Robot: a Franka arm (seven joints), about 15 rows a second.
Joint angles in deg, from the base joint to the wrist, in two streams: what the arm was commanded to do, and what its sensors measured. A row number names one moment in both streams.
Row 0, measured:
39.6 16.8 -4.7 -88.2 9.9 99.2 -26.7
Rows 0 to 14, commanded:
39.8 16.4 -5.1 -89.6 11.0 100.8 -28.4
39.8 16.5 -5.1 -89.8 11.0 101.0 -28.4
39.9 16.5 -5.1 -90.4 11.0 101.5 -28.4
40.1 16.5 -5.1 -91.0 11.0 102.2 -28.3
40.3 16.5 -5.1 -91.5 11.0 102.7 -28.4
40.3 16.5 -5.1 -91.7 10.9 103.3 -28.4
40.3 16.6 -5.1 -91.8 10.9 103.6 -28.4
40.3 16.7 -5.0 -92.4 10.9 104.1 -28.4
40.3 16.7 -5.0 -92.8 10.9 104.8 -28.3
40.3 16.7 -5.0 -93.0 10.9 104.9 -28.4
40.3 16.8 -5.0 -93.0 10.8 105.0 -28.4
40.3 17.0 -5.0 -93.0 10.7 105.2 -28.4
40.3 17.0 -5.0 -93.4 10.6 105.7 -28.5
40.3 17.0 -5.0 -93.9 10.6 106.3 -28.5
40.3 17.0 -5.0 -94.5 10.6 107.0 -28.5
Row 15, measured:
39.9 17.0 -4.6 -93.1 9.9 105.1 -26.8
